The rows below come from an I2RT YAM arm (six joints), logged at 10 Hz.
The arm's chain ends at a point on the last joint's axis. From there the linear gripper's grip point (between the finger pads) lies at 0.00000 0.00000 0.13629 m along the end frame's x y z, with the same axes.
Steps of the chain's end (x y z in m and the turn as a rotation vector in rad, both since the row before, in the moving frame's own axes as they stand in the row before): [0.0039 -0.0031 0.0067 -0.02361 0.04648 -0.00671]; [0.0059 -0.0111 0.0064 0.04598 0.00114 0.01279]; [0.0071 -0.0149 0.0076 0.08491 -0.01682 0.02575]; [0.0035 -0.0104 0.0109 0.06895 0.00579 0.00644]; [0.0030 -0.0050 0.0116 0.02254 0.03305 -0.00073]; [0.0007 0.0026 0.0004 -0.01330 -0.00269 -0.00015]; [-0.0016 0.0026 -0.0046 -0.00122 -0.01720 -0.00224]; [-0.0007 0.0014 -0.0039 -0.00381 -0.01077 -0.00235]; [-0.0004 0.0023 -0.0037 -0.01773 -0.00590 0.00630]
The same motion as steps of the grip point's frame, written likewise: [0.0102 0.0001 0.0065 -0.02361 0.04648 -0.00671]; [0.0061 -0.0174 0.0063 0.04598 0.00114 0.01279]; [0.0050 -0.0265 0.0071 0.08491 -0.01682 0.02575]; [0.0043 -0.0198 0.0106 0.06895 0.00579 0.00644]; [0.0075 -0.0081 0.0115 0.02254 0.03305 -0.00073]; [0.0003 0.0044 0.0004 -0.01330 -0.00269 -0.00015]; [-0.0039 0.0028 -0.0046 -0.00122 -0.01720 -0.00224]; [-0.0022 0.0019 -0.0039 -0.00381 -0.01077 -0.00235]; [-0.0012 0.0047 -0.0037 -0.01773 -0.00590 0.00630]
